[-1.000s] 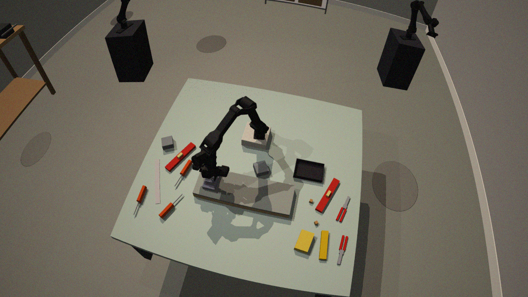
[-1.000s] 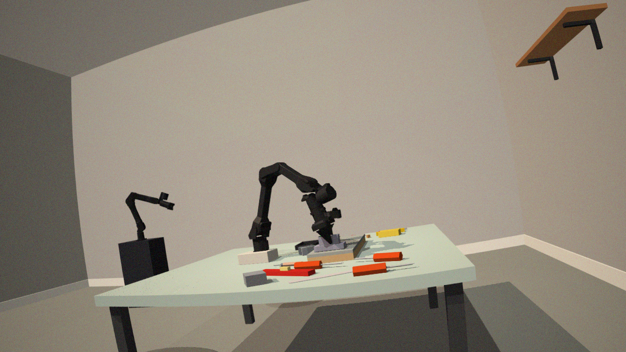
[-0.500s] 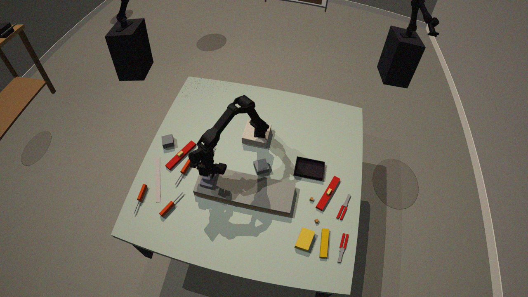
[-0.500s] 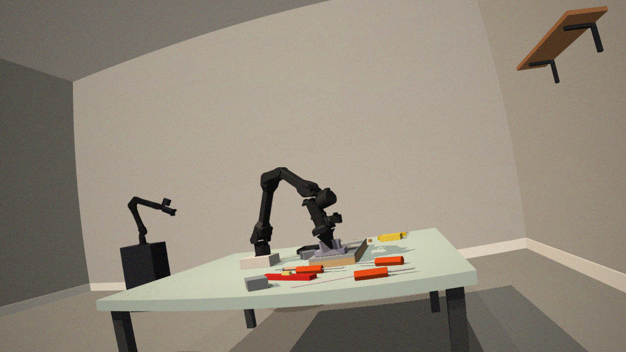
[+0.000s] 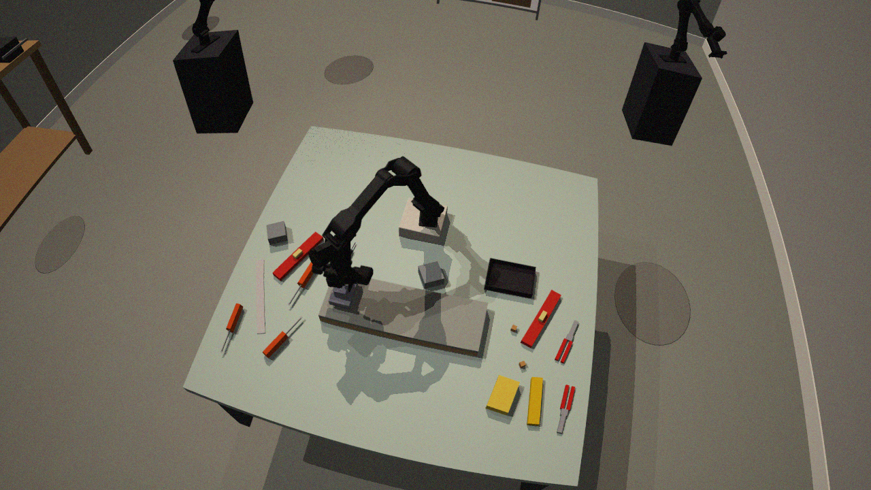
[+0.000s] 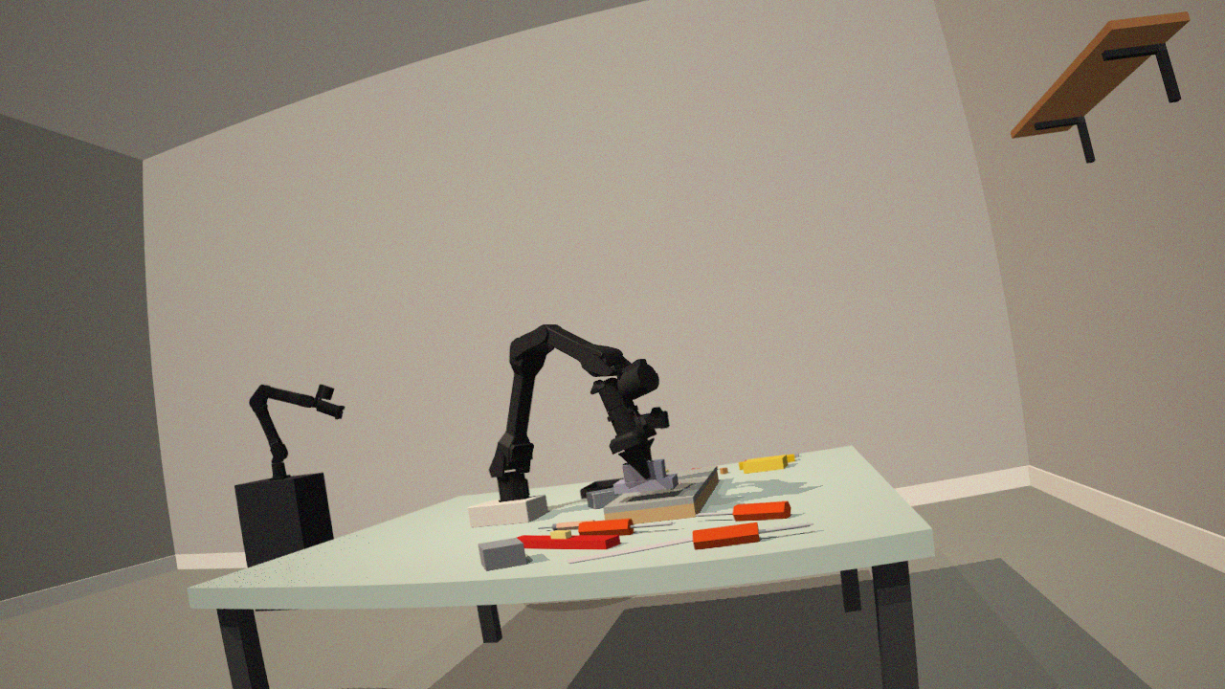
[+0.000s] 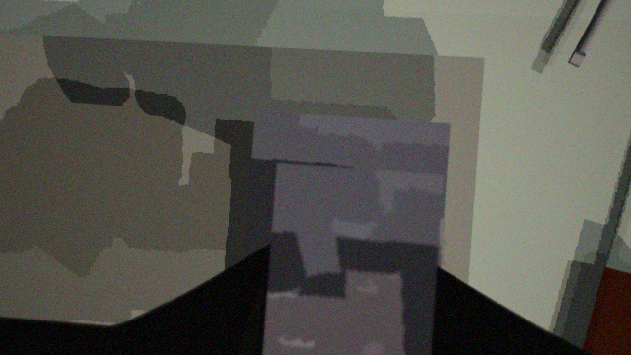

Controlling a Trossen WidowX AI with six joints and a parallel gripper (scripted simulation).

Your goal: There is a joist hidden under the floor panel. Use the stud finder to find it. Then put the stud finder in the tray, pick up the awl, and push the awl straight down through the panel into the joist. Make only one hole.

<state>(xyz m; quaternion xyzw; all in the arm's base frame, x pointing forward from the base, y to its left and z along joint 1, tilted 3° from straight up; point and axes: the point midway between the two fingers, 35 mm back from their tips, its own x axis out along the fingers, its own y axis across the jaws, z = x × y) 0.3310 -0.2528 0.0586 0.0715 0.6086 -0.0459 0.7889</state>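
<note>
Right now my gripper tip is 55 cm to the right of the dark tray, 14 cm past it and 7 cm above it. Round my gripper tip: grey stud finder: 2 cm behind, 2 cm above; white strip: 31 cm to the right, 8 cm below, 1 cm ahead; awl: 19 cm behind, 8 cm below, 2 cm to the right.
</note>
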